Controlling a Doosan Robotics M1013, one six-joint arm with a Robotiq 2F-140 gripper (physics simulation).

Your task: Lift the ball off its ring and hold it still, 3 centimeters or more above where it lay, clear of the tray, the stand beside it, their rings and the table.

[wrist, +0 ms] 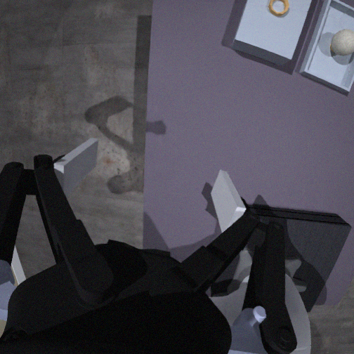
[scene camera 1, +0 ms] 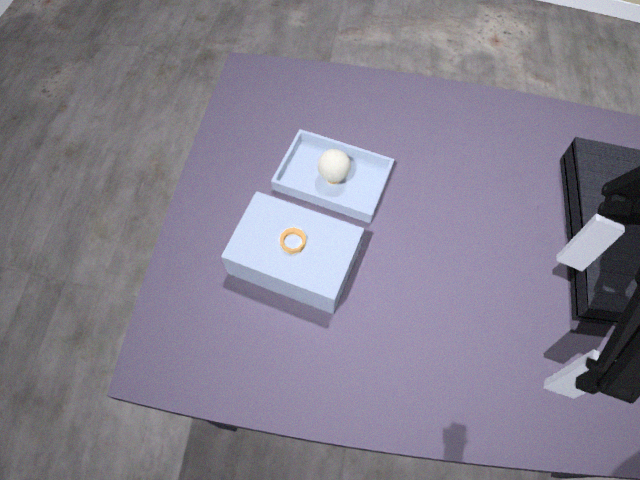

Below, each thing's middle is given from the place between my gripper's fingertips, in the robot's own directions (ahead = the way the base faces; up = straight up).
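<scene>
Cream ball (scene camera 1: 334,165): far to the right of my hand, well below it and a long way ahead of it. Counted from my hand as well, the pale blue tray (scene camera 1: 357,195) is 0.34 m to the right, 0.33 m below and 0.28 m ahead, and the pale blue stand (scene camera 1: 307,256) is 0.31 m below, 0.31 m ahead and 0.16 m to the right.
</scene>
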